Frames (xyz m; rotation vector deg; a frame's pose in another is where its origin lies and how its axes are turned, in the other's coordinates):
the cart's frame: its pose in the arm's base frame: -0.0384 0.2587 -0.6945 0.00 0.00 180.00
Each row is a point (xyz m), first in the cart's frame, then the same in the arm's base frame.
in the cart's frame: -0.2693 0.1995 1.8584
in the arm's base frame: 0.2309 0.0592 1.1639
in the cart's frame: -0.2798 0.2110 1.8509
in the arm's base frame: 0.2414 0.0477 1.1564
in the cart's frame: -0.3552 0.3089 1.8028
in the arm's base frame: 0.3168 -0.0502 1.1083
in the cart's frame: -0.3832 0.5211 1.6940
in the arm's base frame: 0.3448 -0.2624 0.9995
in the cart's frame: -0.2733 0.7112 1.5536
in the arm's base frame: 0.2349 -0.4525 0.8591
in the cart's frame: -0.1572 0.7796 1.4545
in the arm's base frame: 0.1188 -0.5209 0.7600
